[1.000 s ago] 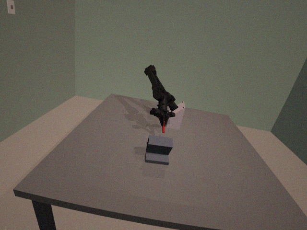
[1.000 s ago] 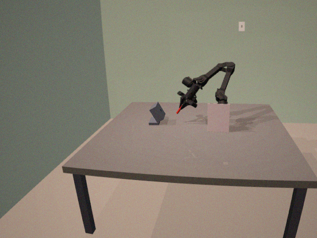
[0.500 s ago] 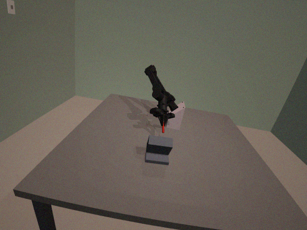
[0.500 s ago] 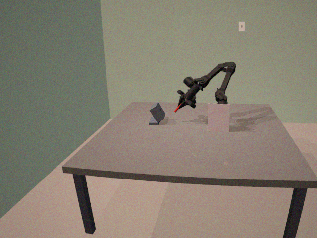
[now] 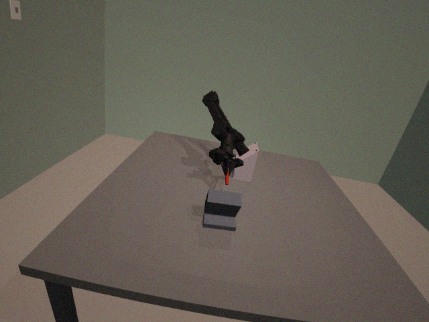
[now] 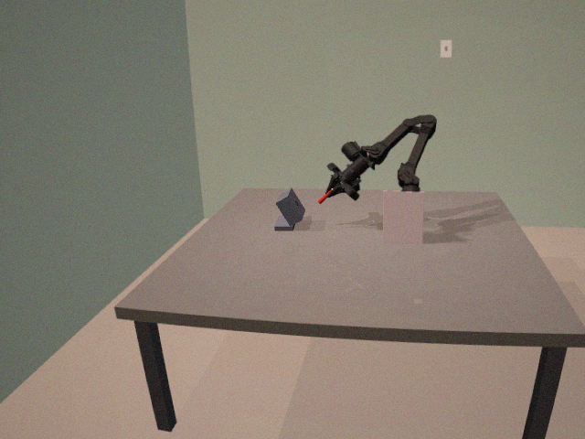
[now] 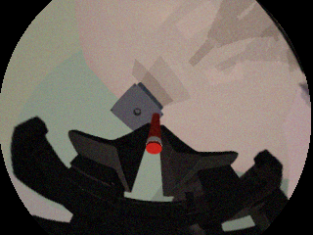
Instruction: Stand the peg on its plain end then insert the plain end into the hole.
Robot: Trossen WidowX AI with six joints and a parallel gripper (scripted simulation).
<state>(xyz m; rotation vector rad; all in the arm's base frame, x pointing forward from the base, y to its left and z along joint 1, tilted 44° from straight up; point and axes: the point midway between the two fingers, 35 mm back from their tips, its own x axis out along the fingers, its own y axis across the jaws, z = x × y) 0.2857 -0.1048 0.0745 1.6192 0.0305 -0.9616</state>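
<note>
Now: the blue-grey sloped panel 15 cm ahead of my gripper tip, 5 cm below it and 2 cm to the right of it. From my gripper tip the other things lie so: red peg (1 cm behind, 1 cm above).
</note>
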